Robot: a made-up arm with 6 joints.
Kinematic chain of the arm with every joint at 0, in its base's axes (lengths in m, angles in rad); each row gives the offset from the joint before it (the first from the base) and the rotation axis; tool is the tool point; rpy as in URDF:
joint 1: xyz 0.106 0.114 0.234 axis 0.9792 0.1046 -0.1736
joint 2: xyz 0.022 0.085 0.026 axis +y
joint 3: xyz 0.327 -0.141 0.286 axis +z
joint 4: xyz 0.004 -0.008 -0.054 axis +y
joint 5: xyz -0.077 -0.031 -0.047 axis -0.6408 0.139 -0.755
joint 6: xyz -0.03 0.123 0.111 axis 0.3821 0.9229 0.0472
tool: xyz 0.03 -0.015 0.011 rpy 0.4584 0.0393 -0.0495
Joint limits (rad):
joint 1: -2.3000..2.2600
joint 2: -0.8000..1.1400
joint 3: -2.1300..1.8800
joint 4: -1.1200..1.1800
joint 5: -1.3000..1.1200
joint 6: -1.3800..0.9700
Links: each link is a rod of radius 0.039 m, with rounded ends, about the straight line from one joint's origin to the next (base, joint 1, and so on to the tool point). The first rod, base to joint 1, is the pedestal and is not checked.
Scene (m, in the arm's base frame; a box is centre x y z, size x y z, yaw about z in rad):
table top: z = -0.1
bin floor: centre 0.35 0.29 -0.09 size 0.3 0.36 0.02 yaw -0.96
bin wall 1: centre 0.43 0.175 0 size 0.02 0.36 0.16 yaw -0.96
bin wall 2: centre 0.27 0.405 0 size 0.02 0.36 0.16 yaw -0.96
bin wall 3: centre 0.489 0.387 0 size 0.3 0.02 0.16 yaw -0.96
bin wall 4: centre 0.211 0.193 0 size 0.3 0.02 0.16 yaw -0.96
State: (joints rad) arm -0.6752 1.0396 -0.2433 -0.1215 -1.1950 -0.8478
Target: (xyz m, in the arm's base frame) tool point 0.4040 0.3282 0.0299
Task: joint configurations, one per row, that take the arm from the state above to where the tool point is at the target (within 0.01 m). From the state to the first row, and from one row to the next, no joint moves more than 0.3 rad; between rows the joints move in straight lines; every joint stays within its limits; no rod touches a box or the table.
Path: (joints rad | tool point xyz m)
1: -0.9583 0.9539 -0.4001 -0.1417 -1.1037 -0.8782 | 0.4595 0.2167 0.3561
2: -1.2414 0.8683 -0.5570 -0.1620 -1.0123 -0.9087 | 0.4350 0.3020 0.2996
3: -1.5246 0.7826 -0.7138 -0.1822 -0.9210 -0.9391 | 0.4150 0.3499 0.2134
4: -1.8077 0.6970 -0.8706 -0.2024 -0.8296 -0.9696 | 0.4040 0.3567 0.1178
5: -2.0908 0.6113 -1.0274 -0.2227 -0.7383 -1.0000 | 0.4040 0.3282 0.0299

